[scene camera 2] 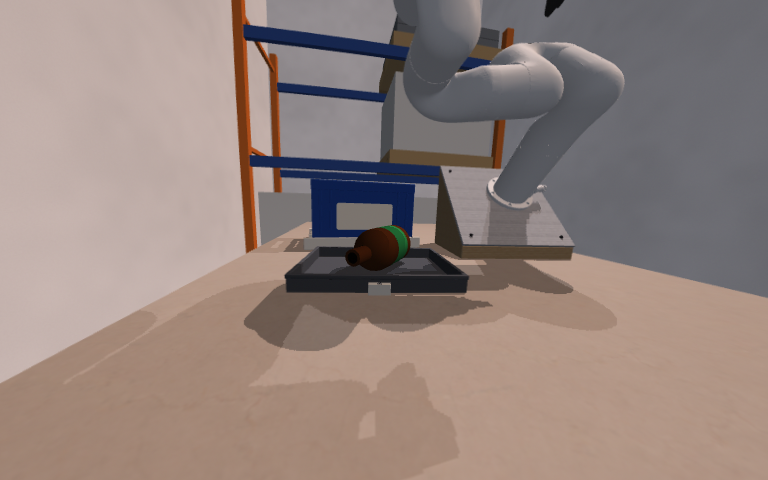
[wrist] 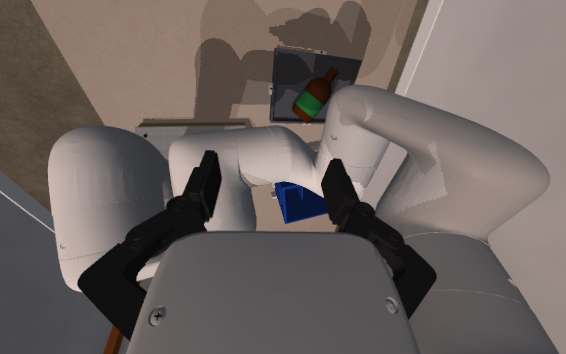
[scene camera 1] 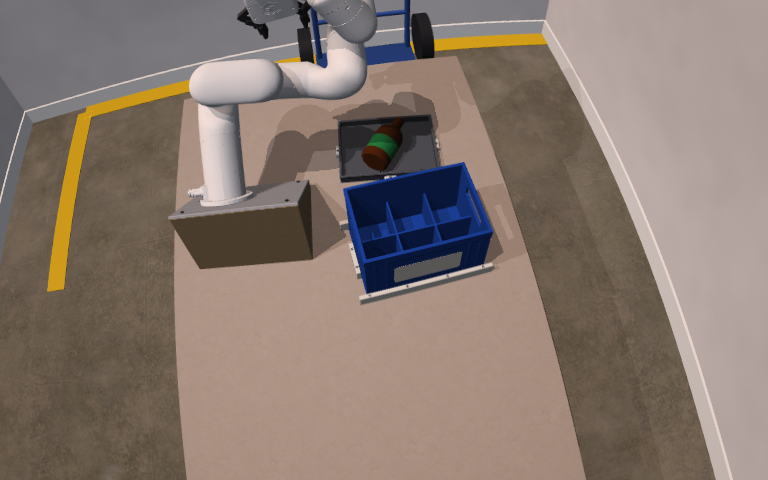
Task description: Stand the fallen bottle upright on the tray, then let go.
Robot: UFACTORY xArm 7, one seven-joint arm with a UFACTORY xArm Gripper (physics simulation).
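Places are measured from the arm's base along level axes (x ahead, y left, z up), in metres.
Where they show: gripper, between the fingertips: (wrist: 274,168) (scene camera 1: 286,29); arm's base, origin of its link: (scene camera 2: 508,194) (scene camera 1: 226,200).
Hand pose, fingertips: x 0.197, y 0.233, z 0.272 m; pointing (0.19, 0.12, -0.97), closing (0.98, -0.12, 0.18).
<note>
Things, the pixels of their top centre, and the offset from my fingertips.
- brown bottle with a green band, centre of its top: (scene camera 2: 377,228) (scene camera 1: 386,131) (wrist: 321,98) dx +0.204, dy -0.054, dz -0.351 m
- dark grey tray, centre of its top: (scene camera 2: 376,257) (scene camera 1: 387,144) (wrist: 314,92) dx +0.205, dy -0.053, dz -0.404 m
- blue crate with compartments, centre of its top: (scene camera 1: 417,209) (scene camera 2: 360,184) (wrist: 322,198) dx +0.210, dy -0.357, dz -0.255 m
The brown bottle with a green band (scene camera 1: 384,145) (scene camera 2: 379,249) (wrist: 311,102) lies on its side in the dark grey tray (scene camera 1: 419,155) (scene camera 2: 328,284) (wrist: 283,109). Its neck points to the back right in scene camera 1 and toward the camera in scene camera 2. My gripper (scene camera 1: 285,30) (wrist: 274,168) is open, with nothing between the fingers. It is high up and away from the bottle, above and left of the tray in scene camera 1. A black fingertip shows at the top edge of scene camera 2. In the wrist view the bottle lies beyond the fingers, close beside the arm's outline.
A blue crate with compartments (scene camera 1: 370,277) (scene camera 2: 323,209) (wrist: 300,210) stands close beside the tray, with pale rails around it. The arm's slanted pedestal (scene camera 1: 249,237) (scene camera 2: 470,215) stands to one side. A blue hand truck (scene camera 1: 368,55) and an orange-and-blue rack (scene camera 2: 244,141) stand farther off.
</note>
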